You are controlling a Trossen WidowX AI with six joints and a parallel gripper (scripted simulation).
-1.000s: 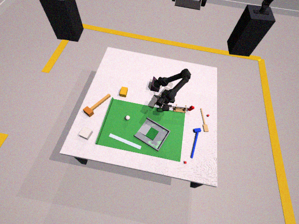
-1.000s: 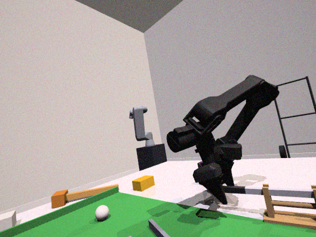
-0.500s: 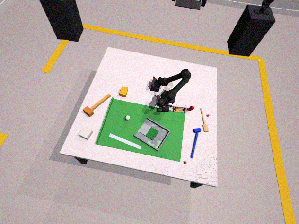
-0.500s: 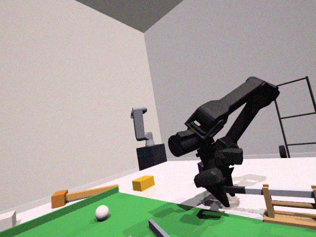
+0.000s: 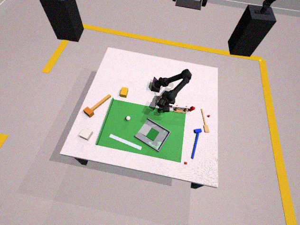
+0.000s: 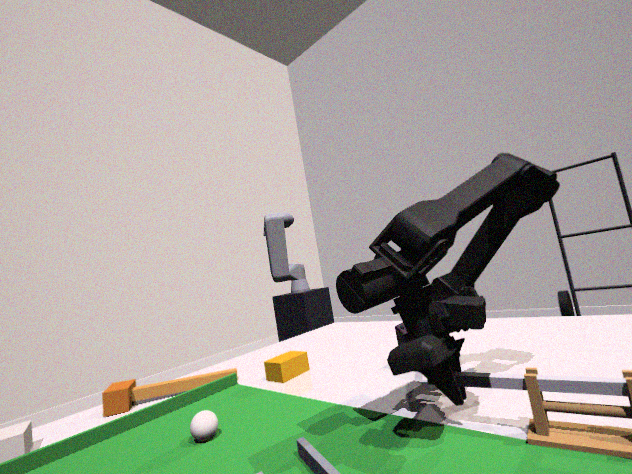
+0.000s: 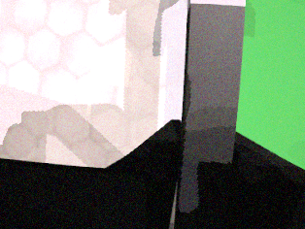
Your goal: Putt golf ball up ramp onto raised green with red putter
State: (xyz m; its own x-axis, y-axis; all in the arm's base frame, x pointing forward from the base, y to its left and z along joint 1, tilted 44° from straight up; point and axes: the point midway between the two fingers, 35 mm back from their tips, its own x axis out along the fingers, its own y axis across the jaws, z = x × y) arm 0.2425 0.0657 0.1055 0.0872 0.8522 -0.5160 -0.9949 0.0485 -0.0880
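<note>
Right now the red putter is 1 cm behind my gripper tip, 12 cm to the left of it and 3 cm above it. Round my gripper tip: wooden rack 13 cm to the left; then white golf ball 16 cm ahead, 35 cm to the right, 1 cm below; then green mat 23 cm ahead, 20 cm to the right, 3 cm below.
</note>
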